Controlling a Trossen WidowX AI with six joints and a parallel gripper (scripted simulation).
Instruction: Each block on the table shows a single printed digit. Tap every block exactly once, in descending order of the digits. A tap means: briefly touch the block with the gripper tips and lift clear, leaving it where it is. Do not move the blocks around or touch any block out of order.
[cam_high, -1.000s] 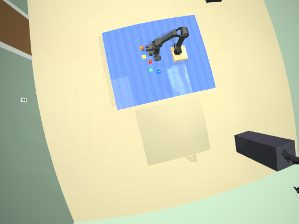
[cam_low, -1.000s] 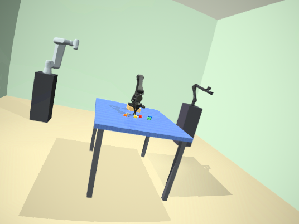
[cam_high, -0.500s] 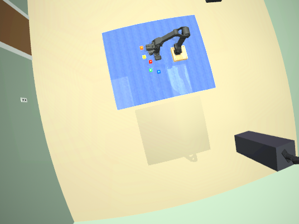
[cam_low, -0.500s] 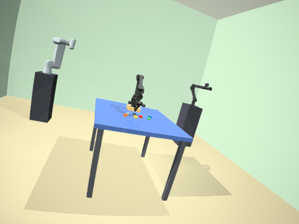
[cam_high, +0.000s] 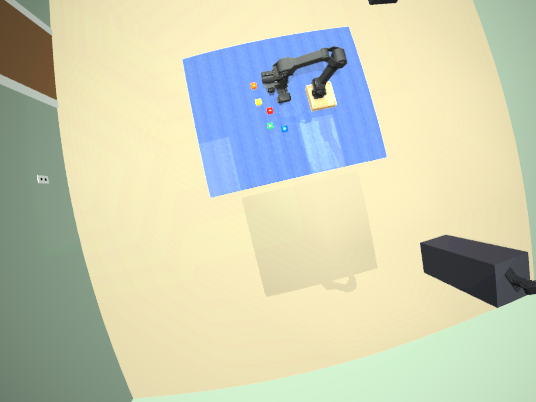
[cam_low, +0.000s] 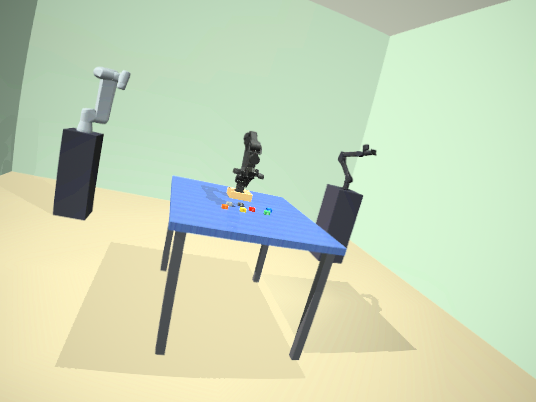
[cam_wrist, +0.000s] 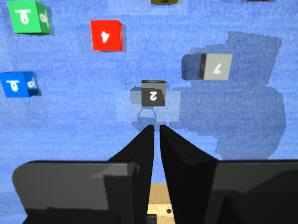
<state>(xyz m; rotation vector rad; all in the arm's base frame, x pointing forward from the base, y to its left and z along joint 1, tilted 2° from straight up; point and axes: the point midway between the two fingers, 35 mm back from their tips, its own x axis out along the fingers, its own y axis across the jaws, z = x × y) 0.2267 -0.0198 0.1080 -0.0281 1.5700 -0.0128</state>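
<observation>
The orange block is 130 mm ahead of my gripper tip, 120 mm to the right of it and 110 mm below it. From my gripper tip the other things lie so: red block 110 mm below, 70 mm ahead, 60 mm to the left; then dark grey block 110 mm below; then yellow block 120 mm ahead, 110 mm below, 10 mm to the right.
</observation>
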